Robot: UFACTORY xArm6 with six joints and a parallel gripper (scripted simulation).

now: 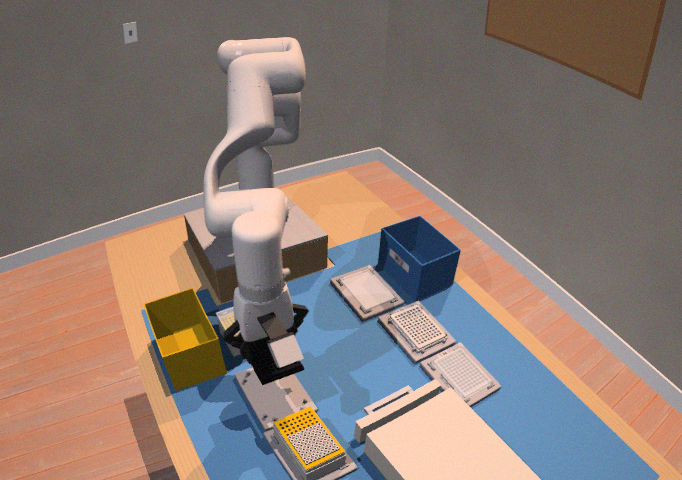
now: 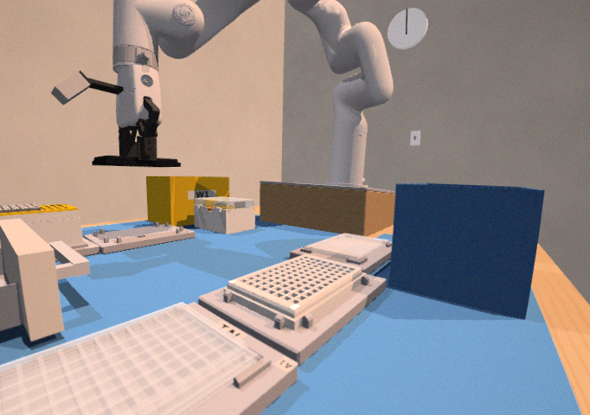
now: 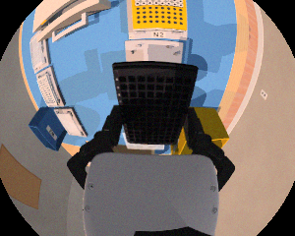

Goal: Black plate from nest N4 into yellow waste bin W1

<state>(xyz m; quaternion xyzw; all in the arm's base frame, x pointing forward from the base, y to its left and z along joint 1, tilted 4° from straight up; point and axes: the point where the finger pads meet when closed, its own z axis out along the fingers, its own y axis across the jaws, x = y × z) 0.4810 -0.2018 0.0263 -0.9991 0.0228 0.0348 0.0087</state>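
The yellow waste bin W1 is 190 mm behind my hand, 130 mm to the right of it and 120 mm below it. The rest, counted from my hand: grey work nest 150 mm below; then black plate 10 mm below; then yellow-topped rack 160 mm ahead, 20 mm to the right, 100 mm below.
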